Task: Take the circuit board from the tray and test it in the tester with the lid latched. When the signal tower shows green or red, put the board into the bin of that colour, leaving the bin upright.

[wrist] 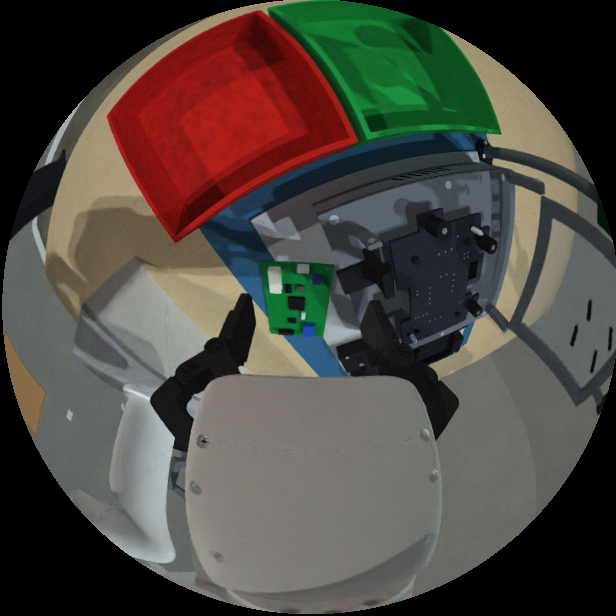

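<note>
The green circuit board (298, 298) shows between my two black fingers, farther from the camera than the fingertips and touching neither. It seems to lie at the left edge of the grey tester (402, 252), over a blue base (313, 344). My gripper (310, 330) is open and empty. The tester's dark fixture with pins (442, 270) is exposed, to the right of the board. The red bin (229, 120) and the green bin (390, 68) stand upright side by side beyond the tester, and both look empty.
A grey framed panel with dark slots (580, 321) lies at the right edge. A grey block (132, 316) sits to the left on the tan table. A white rounded body (143, 471) is at the lower left.
</note>
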